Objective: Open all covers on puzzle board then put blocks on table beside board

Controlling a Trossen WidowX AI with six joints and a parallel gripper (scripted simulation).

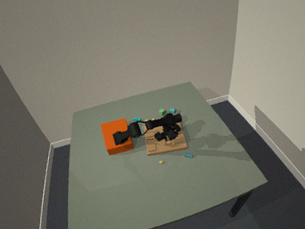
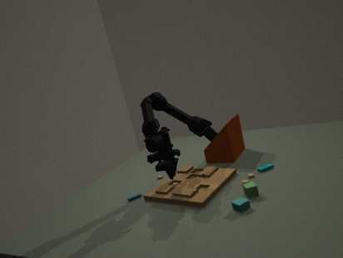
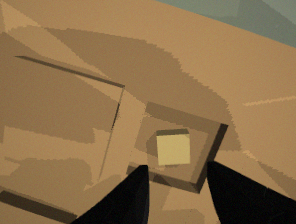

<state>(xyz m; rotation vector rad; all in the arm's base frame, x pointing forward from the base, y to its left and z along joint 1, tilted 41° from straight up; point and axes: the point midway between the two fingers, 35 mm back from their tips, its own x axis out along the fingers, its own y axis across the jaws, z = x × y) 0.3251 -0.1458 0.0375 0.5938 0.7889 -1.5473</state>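
Right now the tan puzzle board is 1 cm behind my gripper tip, 6 cm to the left of it and 3 cm below it. From my gripper tip the other things lie so: flat teal piece 12 cm behind, 38 cm to the left, 4 cm below; green cube 10 cm ahead, 34 cm to the left, 3 cm below; teal cube 19 cm ahead, 31 cm to the left, 3 cm below.
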